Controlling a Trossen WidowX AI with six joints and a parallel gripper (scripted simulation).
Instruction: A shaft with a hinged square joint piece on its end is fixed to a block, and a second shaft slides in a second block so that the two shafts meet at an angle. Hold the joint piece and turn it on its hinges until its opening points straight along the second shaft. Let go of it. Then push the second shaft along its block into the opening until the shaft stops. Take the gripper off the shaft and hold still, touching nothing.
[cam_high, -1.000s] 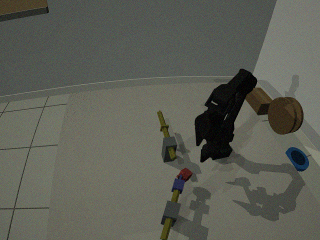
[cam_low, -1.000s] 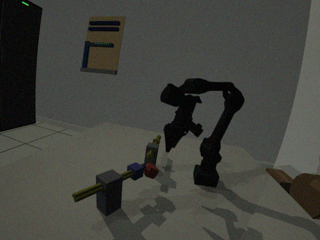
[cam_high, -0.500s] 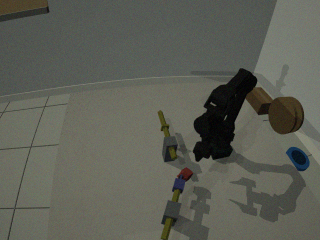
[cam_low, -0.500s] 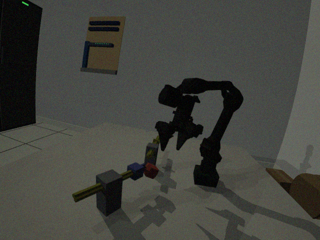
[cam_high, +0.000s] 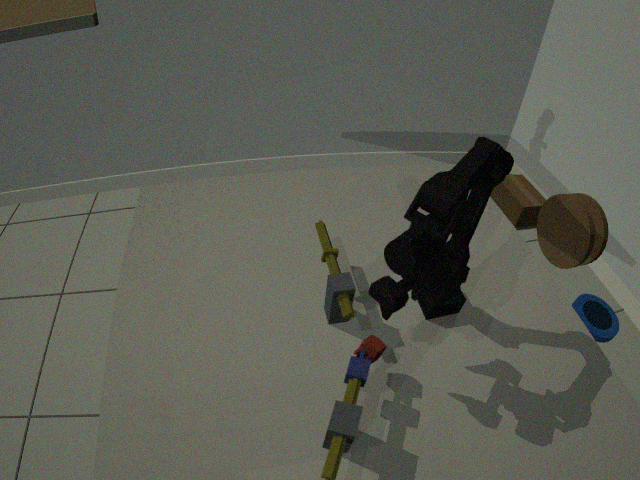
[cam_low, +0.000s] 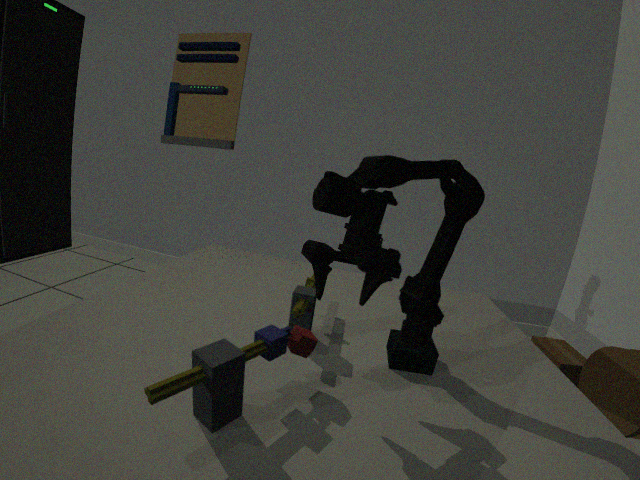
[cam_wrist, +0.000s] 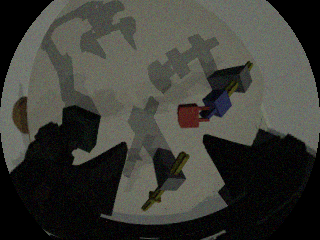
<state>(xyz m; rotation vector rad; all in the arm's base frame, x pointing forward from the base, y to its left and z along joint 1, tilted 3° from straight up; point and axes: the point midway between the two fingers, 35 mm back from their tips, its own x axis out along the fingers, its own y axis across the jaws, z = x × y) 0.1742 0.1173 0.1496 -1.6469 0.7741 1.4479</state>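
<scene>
Now: gripper tip 60 mm short of the red joint piece, 40 mm to the right of it and 80 mm above it.
</scene>
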